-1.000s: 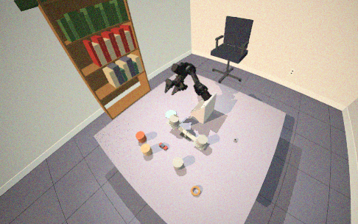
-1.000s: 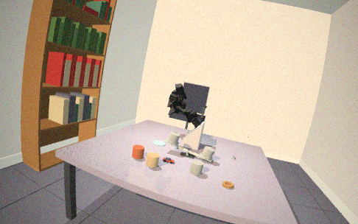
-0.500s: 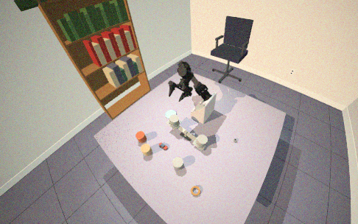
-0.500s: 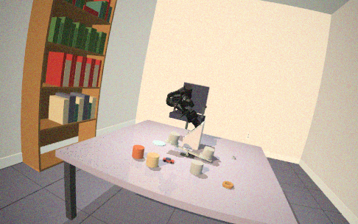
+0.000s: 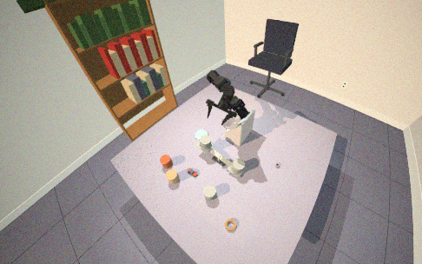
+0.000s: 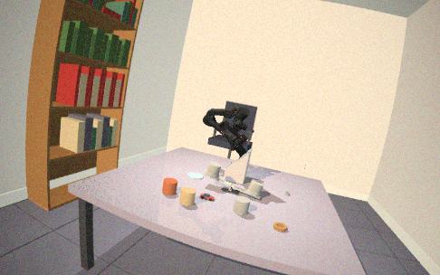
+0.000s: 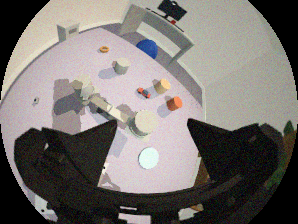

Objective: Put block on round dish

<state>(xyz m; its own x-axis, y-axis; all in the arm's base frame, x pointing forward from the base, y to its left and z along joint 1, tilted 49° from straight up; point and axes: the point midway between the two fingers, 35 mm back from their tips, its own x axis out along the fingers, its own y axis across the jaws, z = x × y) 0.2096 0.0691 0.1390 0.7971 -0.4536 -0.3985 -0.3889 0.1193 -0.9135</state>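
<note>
The green block is 50 mm ahead of my gripper tip, 210 mm to the left of it and 220 mm below it. Round my gripper tip: yellow cylinder (360 mm ahead, 40 mm to the right, 230 mm below); then round dish (20 mm behind, 170 mm to the right, 260 mm below); then red toy car (250 mm ahead, 10 mm to the left, 250 mm below).
</note>
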